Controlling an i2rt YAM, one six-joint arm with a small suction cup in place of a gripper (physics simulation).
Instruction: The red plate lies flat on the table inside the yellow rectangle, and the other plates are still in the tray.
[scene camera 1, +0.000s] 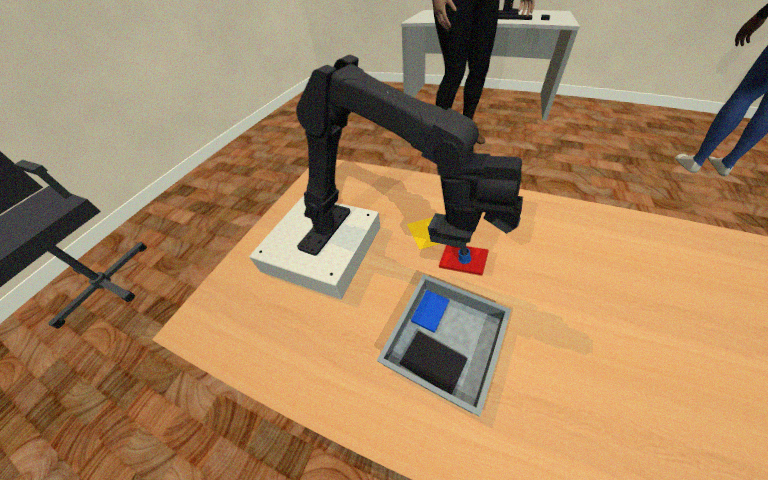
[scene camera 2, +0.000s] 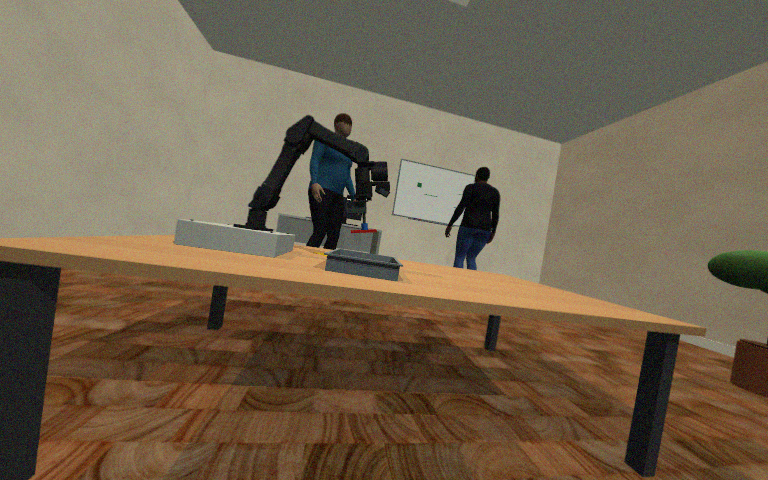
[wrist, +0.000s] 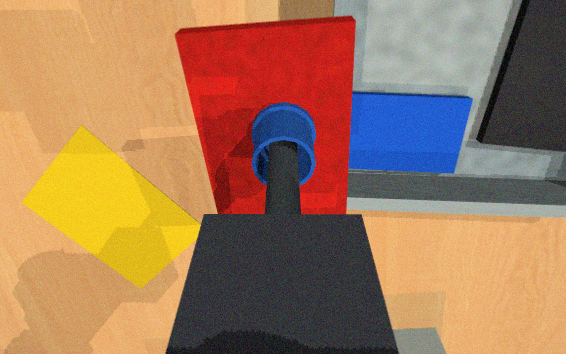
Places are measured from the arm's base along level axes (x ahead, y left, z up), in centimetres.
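Pixels of known places: hand at its tool point: (scene camera 1: 465, 261) (scene camera 2: 364, 232) (wrist: 283, 121); arm's base at its link origin: (scene camera 1: 325, 229) (scene camera 2: 255, 229).
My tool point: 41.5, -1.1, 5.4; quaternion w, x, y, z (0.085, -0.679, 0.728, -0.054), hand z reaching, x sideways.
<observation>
Ahead of a thing's pixels: the offset from my tool point to its top centre, as dx, dy, dz. "spot": to the spot under its first point. Level surfaces: height alone.
My suction cup (scene camera 1: 464, 256) (scene camera 2: 364, 226) (wrist: 283, 145) is shut on the red plate {-0.5, +0.4, +2.1} (scene camera 1: 447, 260) (scene camera 2: 355, 231) (wrist: 280, 65) and holds it level above the table, between the yellow rectangle and the tray. The yellow rectangle {spot: -16.2, +15.7, -12.7} (scene camera 1: 420, 233) (scene camera 2: 320, 253) (wrist: 100, 200) lies on the table, partly hidden by the arm in scene camera 1; in the wrist view it is left of the plate and turned relative to it. The blue plate {-4.8, -9.0, -11.4} (scene camera 1: 430, 310) (wrist: 410, 135) and the black plate {-0.2, -20.7, -11.5} (scene camera 1: 434, 362) (wrist: 535, 85) lie in the grey tray {+1.0, -15.1, -7.7} (scene camera 1: 495, 353) (scene camera 2: 362, 268) (wrist: 450, 205).
The arm's white base block (scene camera 1: 294, 266) (scene camera 2: 226, 239) stands on the wooden table {dz -12.7} (scene camera 1: 254, 362) (scene camera 2: 453, 294), left of the rectangle and the tray. The tray's raised walls stand near the held plate. Two people and a second desk (scene camera 1: 413, 25) are beyond the table.
</observation>
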